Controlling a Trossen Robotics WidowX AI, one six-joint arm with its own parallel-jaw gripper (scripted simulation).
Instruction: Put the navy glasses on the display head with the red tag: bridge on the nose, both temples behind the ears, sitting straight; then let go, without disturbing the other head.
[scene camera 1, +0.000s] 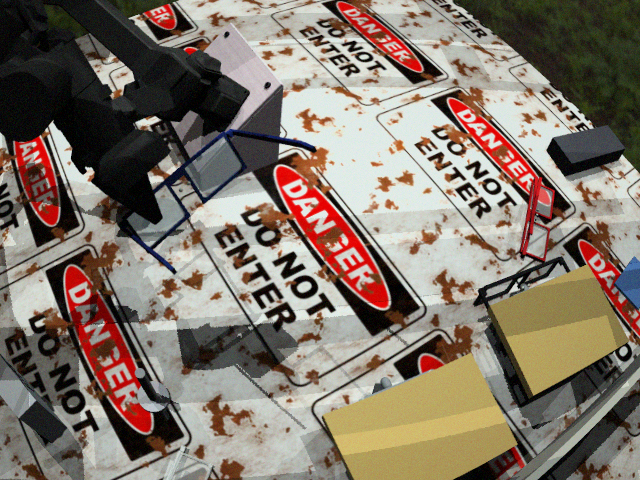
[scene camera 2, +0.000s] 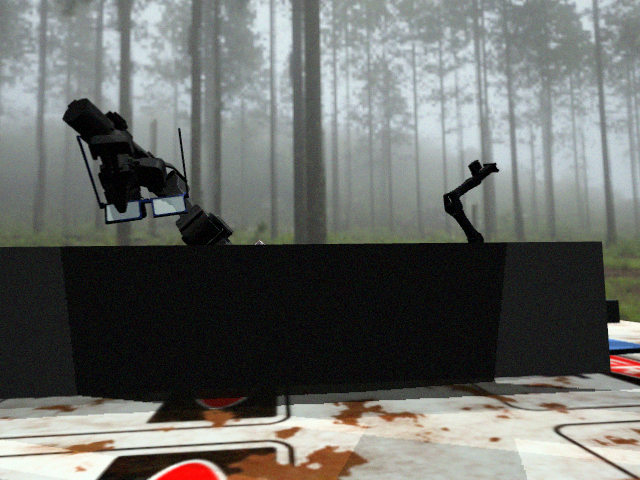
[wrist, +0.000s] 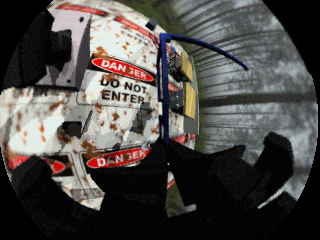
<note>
In view: the gripper (scene camera 1: 157, 221), a dark block (scene camera 1: 573, 153) and a peg (scene camera 1: 153, 396).
The gripper shows as well in scene camera 2 (scene camera 2: 122, 213) and in the wrist view (wrist: 162, 139).
</note>
